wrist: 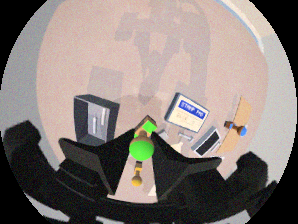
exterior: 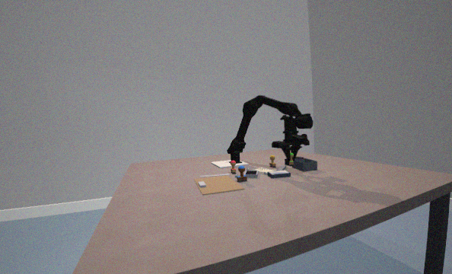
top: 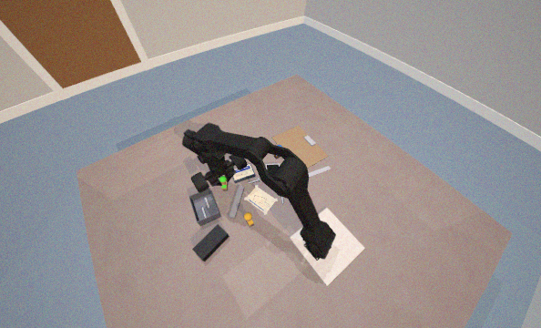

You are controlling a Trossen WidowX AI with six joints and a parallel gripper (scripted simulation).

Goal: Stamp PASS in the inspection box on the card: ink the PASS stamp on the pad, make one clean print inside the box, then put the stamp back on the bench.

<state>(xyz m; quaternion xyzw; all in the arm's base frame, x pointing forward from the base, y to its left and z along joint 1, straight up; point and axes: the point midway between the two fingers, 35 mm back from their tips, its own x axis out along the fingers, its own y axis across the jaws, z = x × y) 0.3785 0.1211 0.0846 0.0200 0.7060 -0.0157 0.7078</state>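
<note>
Now: the dark ink pad 60 mm behind my gripper tip, 190 mm to the right of it and 50 mm below it. From my gripper tip the other things lie so: grey bar: 70 mm behind, 50 mm below; blue-and-white box: 20 mm ahead, 90 mm to the right, 40 mm below; green-knobbed stamp: right at my gripper tip.
</note>
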